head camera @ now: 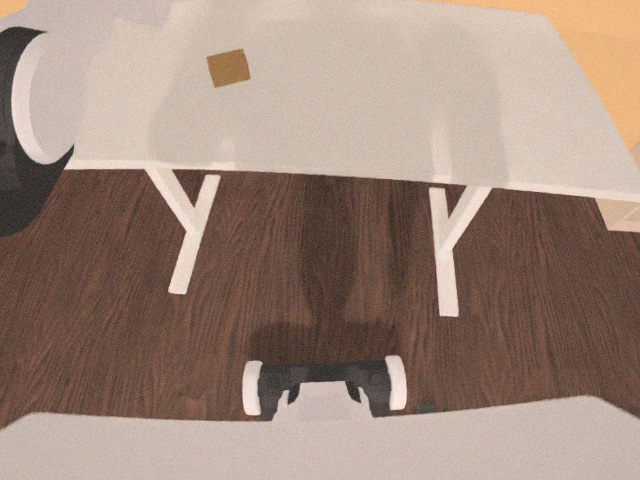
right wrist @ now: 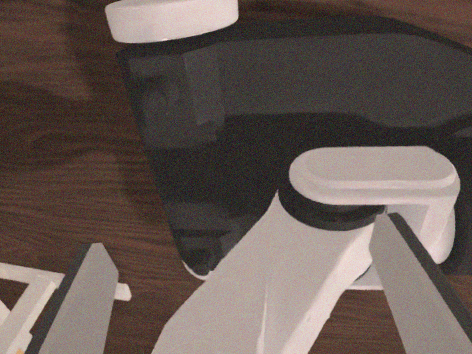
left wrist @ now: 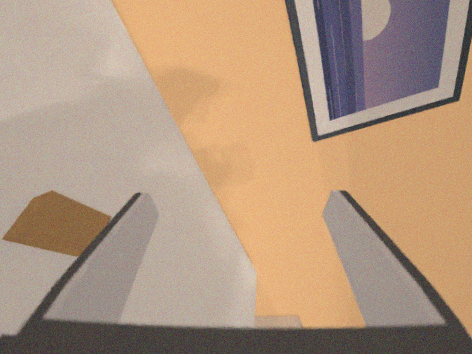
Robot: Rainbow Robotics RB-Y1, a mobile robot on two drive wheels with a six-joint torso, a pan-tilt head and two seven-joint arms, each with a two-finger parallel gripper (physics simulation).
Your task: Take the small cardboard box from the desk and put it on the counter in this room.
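Frame: origin at the robot's base, x back, y left, z down, level; metres.
Seen in the pictures: left gripper, between the fingertips: (left wrist: 239, 203); right gripper, between the fingertips: (right wrist: 239, 246).
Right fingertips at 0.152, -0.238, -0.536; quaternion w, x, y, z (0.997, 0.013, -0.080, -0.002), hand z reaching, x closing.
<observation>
Offsets run from my right fingertips to a thing's middle, as dx, dy, dz. "spot": to the spot under its first point. Level surfaces: height alone.
The small cardboard box @[-0.772, +0.435, -0.440] (head camera: 228, 68) (left wrist: 57, 222) is a plain brown block on the white desk @[dz -0.415] (head camera: 361, 103) (left wrist: 75, 150). In the head view it lies on the desk's left part. In the left wrist view it shows at the lower left, partly hidden behind the left finger and outside the gap between the fingers. My left gripper (left wrist: 239, 203) is open and empty, above the desk near its edge. My right gripper (right wrist: 239, 246) is open and empty, down beside my own base and leg, away from the desk. The counter cannot be made out in these views.
My left arm (head camera: 46, 103) reaches over the desk's left end in the head view. White desk legs @[spot: -0.885, +0.863, +0.491] (head camera: 193, 232) (head camera: 447, 258) stand on the dark wood floor @[dz +0.535] (head camera: 320, 248). A framed picture (left wrist: 400, 60) hangs on the orange wall (left wrist: 240, 100). A pale box-like object (head camera: 620, 212) is under the desk's right end.
</observation>
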